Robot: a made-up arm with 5 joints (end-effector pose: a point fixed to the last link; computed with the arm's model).
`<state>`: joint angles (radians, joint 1 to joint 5).
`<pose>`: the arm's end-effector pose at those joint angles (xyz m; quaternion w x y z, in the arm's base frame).
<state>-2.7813 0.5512 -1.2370 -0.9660 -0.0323</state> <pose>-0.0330 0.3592 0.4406 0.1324 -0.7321 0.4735 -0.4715</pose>
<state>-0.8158 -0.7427 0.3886 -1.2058 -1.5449</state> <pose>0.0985 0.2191 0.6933 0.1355 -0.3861 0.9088 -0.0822</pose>
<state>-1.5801 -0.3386 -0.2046 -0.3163 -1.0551</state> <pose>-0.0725 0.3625 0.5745 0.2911 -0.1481 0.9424 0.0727</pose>
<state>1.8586 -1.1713 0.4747 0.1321 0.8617</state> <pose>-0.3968 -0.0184 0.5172 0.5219 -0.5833 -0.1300 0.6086</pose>
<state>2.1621 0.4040 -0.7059 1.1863 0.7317</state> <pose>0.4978 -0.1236 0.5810 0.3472 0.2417 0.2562 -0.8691</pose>
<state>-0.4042 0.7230 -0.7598 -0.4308 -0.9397</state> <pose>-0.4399 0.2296 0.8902 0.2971 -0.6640 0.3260 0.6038</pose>
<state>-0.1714 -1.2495 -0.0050 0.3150 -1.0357</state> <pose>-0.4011 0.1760 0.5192 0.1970 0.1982 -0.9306 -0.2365</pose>
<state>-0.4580 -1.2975 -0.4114 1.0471 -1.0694</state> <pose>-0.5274 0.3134 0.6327 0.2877 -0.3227 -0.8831 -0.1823</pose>
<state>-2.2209 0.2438 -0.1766 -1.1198 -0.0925</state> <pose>0.0445 0.3079 0.7528 0.2958 -0.5496 0.3874 -0.6785</pose>
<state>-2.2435 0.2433 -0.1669 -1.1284 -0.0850</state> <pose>0.0465 0.3031 0.7577 0.2844 -0.5440 0.3815 -0.6911</pose>
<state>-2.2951 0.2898 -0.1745 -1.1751 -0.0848</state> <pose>0.0492 0.3087 0.7748 0.2627 -0.5435 0.3520 -0.7153</pose>
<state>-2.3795 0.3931 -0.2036 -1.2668 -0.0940</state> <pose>0.0515 0.3309 0.8036 0.2258 -0.5476 0.2929 -0.7506</pose>
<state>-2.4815 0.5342 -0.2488 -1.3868 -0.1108</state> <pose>0.0521 0.3702 0.8329 0.1743 -0.5526 0.2128 -0.7867</pose>
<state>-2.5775 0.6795 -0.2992 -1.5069 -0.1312</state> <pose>0.0512 0.4184 0.8506 0.1180 -0.5551 0.1299 -0.8130</pose>
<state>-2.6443 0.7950 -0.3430 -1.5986 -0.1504</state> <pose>0.0499 0.4603 0.8541 0.0742 -0.5559 0.0649 -0.8254</pose>
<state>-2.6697 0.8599 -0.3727 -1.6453 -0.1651</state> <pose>0.0479 0.4848 0.8509 0.0561 -0.5584 0.0308 -0.8271</pose>
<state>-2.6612 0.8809 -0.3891 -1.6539 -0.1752</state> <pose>0.0450 0.4931 0.8474 0.0612 -0.5639 0.0236 -0.8233</pose>
